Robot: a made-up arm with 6 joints. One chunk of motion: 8 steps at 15 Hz.
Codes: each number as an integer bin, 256 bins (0 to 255) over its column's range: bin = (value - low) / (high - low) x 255, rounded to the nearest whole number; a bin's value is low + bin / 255 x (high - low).
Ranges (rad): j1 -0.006..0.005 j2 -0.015..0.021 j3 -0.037..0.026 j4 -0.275..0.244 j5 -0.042..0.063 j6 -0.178..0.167
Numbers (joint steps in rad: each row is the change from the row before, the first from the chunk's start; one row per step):
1: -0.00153 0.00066 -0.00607 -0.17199 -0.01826 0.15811
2: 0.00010 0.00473 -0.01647 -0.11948 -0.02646 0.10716
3: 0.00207 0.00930 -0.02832 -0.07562 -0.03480 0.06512
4: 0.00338 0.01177 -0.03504 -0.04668 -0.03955 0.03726
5: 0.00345 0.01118 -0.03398 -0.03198 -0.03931 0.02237
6: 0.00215 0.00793 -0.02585 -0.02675 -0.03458 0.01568
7: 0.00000 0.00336 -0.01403 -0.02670 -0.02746 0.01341
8: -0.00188 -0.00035 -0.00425 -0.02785 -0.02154 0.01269
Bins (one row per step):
1: 104 111 125 51 58 248
2: 141 140 83 76 38 211
3: 187 172 35 98 17 180
4: 217 190 8 112 6 159
5: 219 185 12 119 7 148
6: 189 162 45 122 18 143
7: 139 130 93 122 35 141
8: 96 104 133 121 50 141

